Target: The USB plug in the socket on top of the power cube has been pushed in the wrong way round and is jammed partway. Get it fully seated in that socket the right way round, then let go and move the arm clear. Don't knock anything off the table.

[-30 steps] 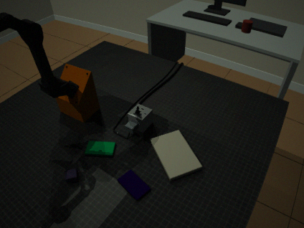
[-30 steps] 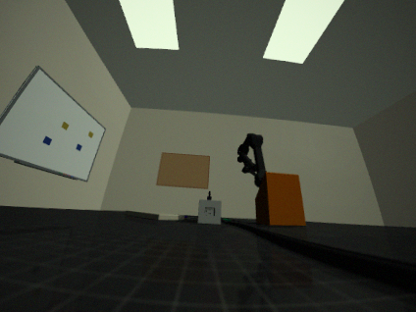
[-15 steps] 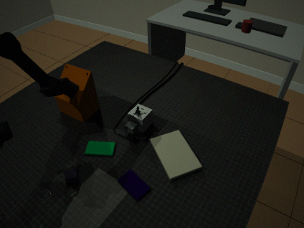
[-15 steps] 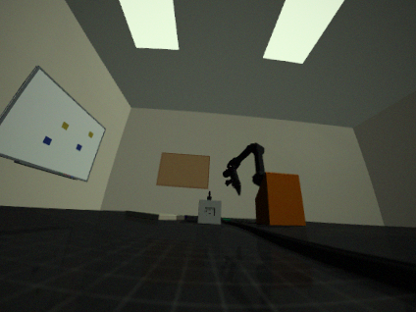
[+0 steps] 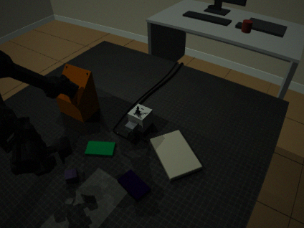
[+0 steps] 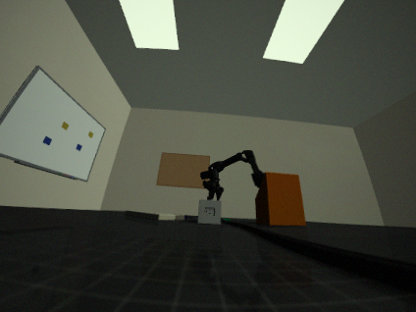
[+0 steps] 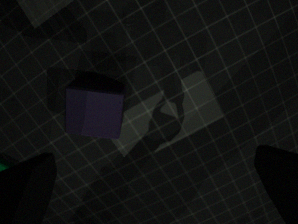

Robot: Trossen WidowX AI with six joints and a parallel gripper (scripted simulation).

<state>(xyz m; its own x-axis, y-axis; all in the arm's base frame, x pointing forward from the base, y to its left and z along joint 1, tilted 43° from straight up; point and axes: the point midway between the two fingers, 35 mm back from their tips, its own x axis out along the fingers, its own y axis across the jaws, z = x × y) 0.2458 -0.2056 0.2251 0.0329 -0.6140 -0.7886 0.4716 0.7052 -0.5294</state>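
My gripper tip is 40 cm to the right of the USB plug, 5 cm short of it and 2 cm above it. Round my gripper tip: dark blue card 21 cm ahead, 16 cm to the left, 11 cm below; green card 21 cm to the left, 11 cm below; purple cube 10 cm below, 5 cm to the left, 1 cm ahead.
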